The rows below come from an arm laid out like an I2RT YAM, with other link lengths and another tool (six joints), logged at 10 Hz.
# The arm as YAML. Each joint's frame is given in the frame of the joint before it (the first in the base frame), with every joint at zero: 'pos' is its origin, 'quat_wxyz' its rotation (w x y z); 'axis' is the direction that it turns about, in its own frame. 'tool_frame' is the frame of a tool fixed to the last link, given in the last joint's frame.
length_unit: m
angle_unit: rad
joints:
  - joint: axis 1
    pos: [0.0, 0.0, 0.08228]
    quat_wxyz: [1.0, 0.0, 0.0, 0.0]
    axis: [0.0, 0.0, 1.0]
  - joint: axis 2
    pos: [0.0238, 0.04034, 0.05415]
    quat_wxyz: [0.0, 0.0, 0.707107, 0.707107]
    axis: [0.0, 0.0, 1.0]
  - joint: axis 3
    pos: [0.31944, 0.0, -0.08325]
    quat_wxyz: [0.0, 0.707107, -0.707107, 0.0]
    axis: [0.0, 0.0, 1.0]
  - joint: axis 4
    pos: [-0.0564, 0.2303, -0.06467]
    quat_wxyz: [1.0, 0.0, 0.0, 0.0]
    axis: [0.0, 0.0, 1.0]
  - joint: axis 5
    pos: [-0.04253, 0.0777, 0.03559]
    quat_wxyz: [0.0, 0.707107, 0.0, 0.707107]
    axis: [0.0, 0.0, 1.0]
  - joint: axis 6
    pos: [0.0, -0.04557, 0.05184]
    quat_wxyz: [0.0, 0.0, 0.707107, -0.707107]
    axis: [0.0, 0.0, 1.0]
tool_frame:
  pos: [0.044, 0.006, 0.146]
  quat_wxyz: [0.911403, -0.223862, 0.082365, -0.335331]
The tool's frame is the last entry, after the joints.
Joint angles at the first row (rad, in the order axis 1, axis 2, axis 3, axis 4, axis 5, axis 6):
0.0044 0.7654 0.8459 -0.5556 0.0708 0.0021
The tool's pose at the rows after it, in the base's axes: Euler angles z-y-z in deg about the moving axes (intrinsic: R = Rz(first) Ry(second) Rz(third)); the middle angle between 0 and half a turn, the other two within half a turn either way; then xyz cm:
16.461 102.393 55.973 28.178 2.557 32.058
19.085 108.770 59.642 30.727 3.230 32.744
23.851 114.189 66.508 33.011 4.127 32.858
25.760 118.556 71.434 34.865 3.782 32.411
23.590 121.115 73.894 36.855 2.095 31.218
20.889 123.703 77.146 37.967 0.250 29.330
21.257 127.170 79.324 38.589 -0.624 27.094
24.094 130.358 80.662 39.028 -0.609 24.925
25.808 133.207 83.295 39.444 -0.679 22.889
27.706 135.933 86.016 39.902 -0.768 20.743
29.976 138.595 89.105 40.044 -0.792 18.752
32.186 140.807 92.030 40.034 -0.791 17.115
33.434 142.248 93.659 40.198 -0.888 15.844
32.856 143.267 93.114 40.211 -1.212 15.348
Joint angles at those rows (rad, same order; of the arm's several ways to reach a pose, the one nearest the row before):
0.0044 0.9482 1.0535 -0.7063 0.0304 0.0017
0.0002 1.1263 1.2457 -0.8452 -0.0109 0.0013
-0.0265 1.2968 1.4266 -0.9852 -0.1051 0.0021
-0.0578 1.4269 1.5612 -1.0927 -0.1478 0.0021
-0.1001 1.5120 1.6127 -1.1134 -0.1474 0.0223
-0.1455 1.5684 1.6123 -1.1137 -0.1482 0.0604
-0.1654 1.6279 1.6123 -1.1229 -0.1471 0.0551
-0.1638 1.6852 1.6123 -1.1278 -0.1471 0.0185
-0.1639 1.7397 1.6123 -1.1335 -0.1471 0.0192
-0.1638 1.7977 1.6123 -1.1340 -0.1463 0.0193
-0.1638 1.8500 1.6119 -1.1404 -0.1463 0.0193
-0.1639 1.8931 1.6119 -1.1481 -0.1463 0.0196
-0.1638 1.9266 1.6119 -1.1450 -0.1425 0.0197
-0.1642 1.9369 1.6119 -1.1438 -0.1261 0.0200

